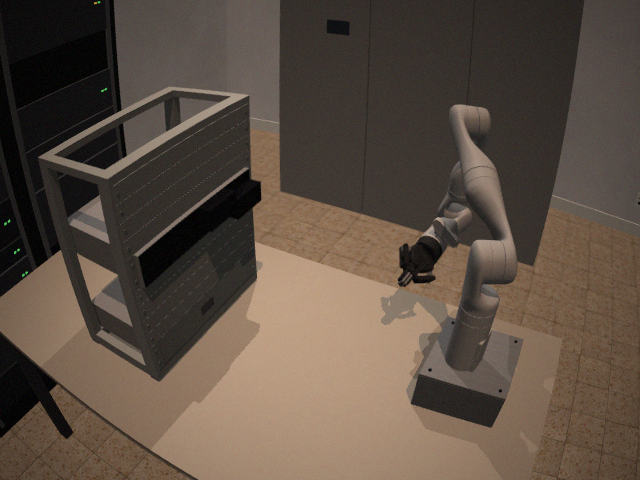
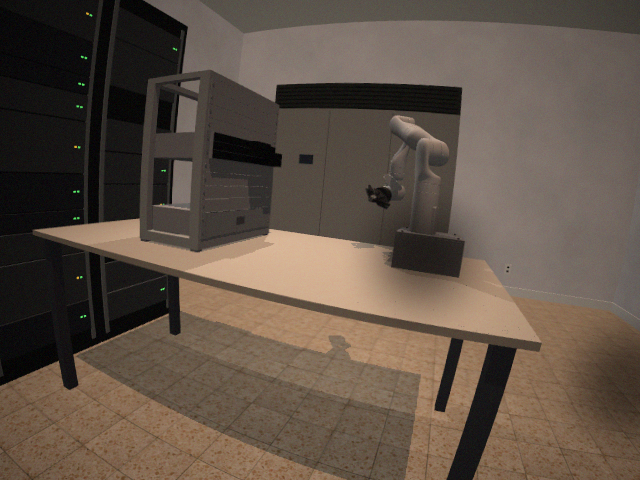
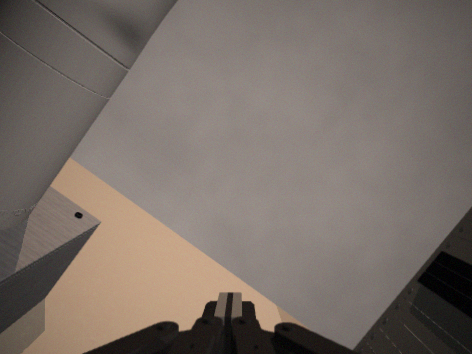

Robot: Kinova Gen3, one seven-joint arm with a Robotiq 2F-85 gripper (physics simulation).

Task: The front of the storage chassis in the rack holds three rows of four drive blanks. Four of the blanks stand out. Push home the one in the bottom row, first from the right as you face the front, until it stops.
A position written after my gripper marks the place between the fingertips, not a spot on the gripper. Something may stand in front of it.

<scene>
In view: my gripper [image 1: 401, 284] and a grey rack [image 1: 174, 219].
The grey rack also shows in image 2 [image 2: 235, 133]. My gripper is seen too in image 3 [image 3: 230, 309].
</scene>
